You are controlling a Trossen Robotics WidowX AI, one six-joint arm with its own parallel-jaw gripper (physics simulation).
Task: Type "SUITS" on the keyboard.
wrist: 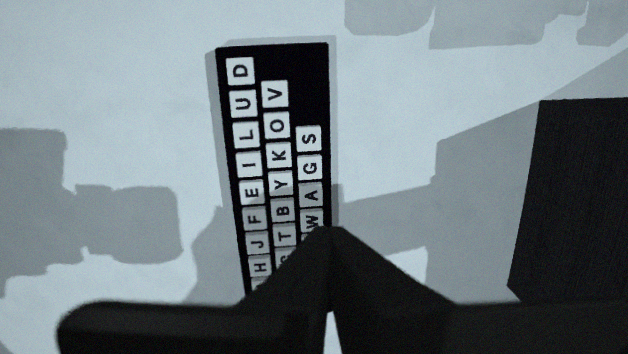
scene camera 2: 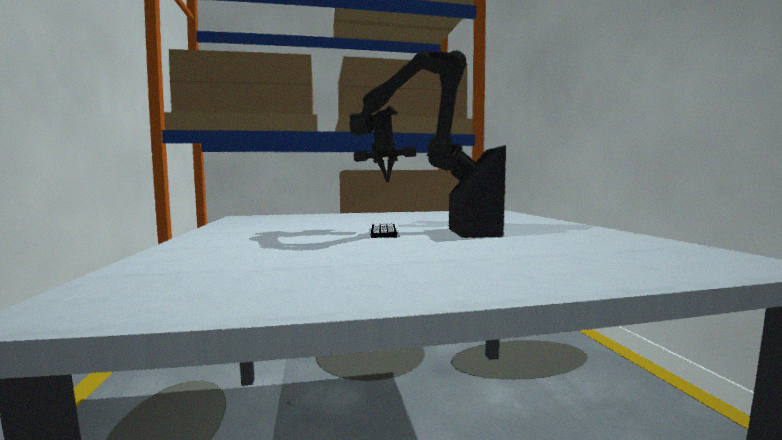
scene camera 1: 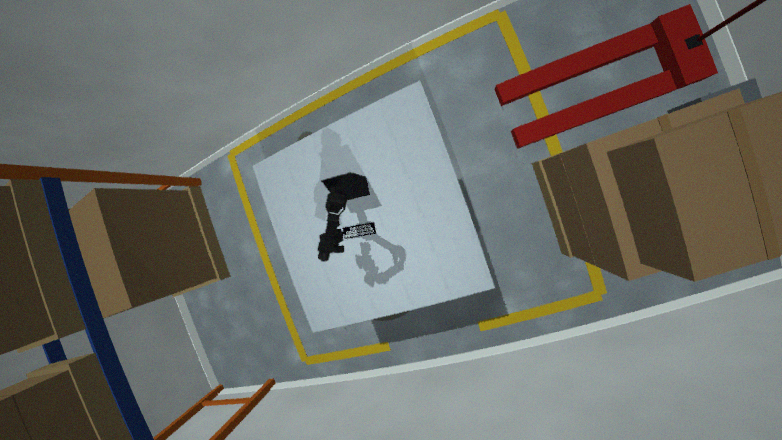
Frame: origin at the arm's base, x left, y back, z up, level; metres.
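Seen in the pictures: gripper, fingertip midpoint: (wrist: 327, 239) (scene camera 2: 387, 182) (scene camera 1: 342, 232); arm's base at its link origin: (scene camera 2: 470, 172) (scene camera 1: 336, 189).
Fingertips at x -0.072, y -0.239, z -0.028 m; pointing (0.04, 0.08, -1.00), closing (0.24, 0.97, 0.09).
Note:
Pixels of each thing's top centre, then the offset from my fingertips to it. Level surfaces: height alone.
- black keyboard at its top centre: (wrist: 282, 204) (scene camera 2: 383, 226) (scene camera 1: 358, 230) dx +0.043, dy -0.022, dz -0.129 m
- S key at its top centre: (wrist: 309, 139) dx +0.002, dy +0.006, dz -0.129 m
- U key at its top centre: (wrist: 243, 104) dx -0.031, dy -0.029, dz -0.129 m
- I key at its top centre: (wrist: 249, 165) dx +0.010, dy -0.037, dz -0.129 m
- T key at its top centre: (wrist: 284, 236) dx +0.069, dy -0.027, dz -0.129 m
- W key at its top centre: (wrist: 312, 221) dx +0.062, dy -0.005, dz -0.129 m
- white table at its surface level: dz -0.147 m
The black keyboard (scene camera 1: 359, 229) (scene camera 2: 383, 230) (wrist: 307, 75) lies flat on the table, with white letter keys in three rows. In the wrist view, the S key (wrist: 308, 138), U key (wrist: 243, 103), I key (wrist: 249, 164) and T key (wrist: 285, 235) show. My gripper (scene camera 2: 387, 179) (wrist: 327, 239) is shut and empty. It points down, well above the keyboard and touching no key. In the wrist view its tips overlap the keyboard's edge beside the W key (wrist: 312, 220), and the fingers hide the near end of the keyboard. In scene camera 1 the fingertips cannot be made out.
The arm's black base (scene camera 1: 349, 184) (scene camera 2: 478, 197) stands on the white table (scene camera 1: 437, 246) (scene camera 2: 328, 284). Dark shadows of the arm fall across the table and some keys. Boxes, a rack (scene camera 2: 158, 180) and a red pallet jack (scene camera 1: 683, 46) stand away from the table.

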